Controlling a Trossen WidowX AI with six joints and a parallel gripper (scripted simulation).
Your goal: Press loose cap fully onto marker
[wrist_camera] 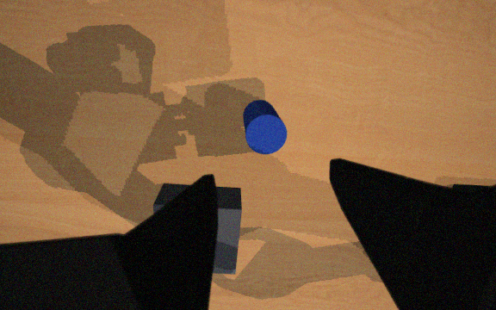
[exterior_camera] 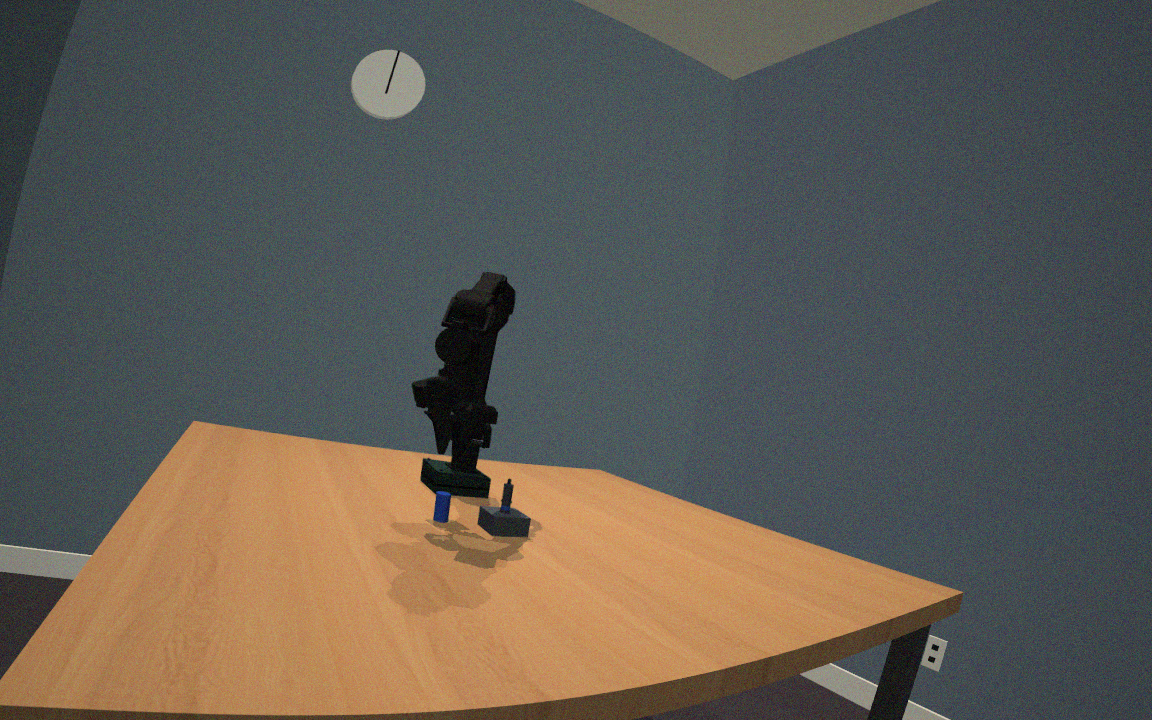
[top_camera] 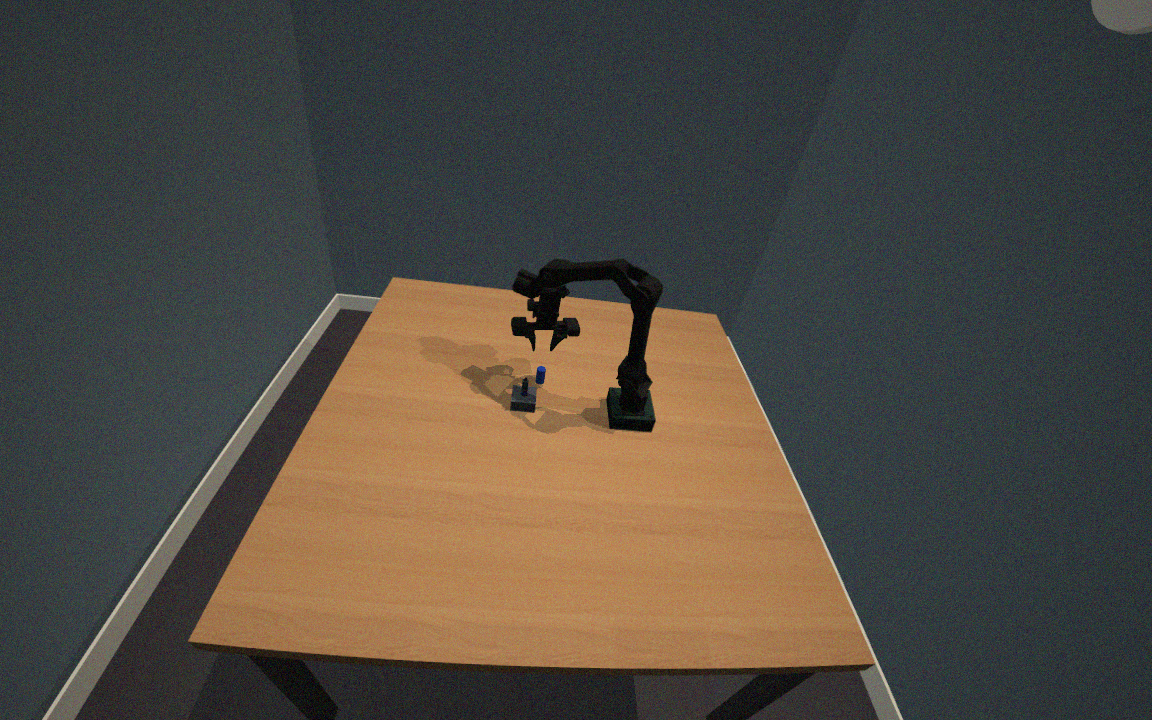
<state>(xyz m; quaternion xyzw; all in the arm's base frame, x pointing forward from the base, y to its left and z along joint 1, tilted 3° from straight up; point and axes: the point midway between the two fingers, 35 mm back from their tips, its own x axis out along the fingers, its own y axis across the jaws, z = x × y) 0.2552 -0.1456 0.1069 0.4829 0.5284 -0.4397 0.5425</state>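
Right now the blue cap is 9 cm below my gripper tip. The rest, counted from my gripper tip: holder block: 4 cm ahead, 10 cm to the left, 10 cm below.
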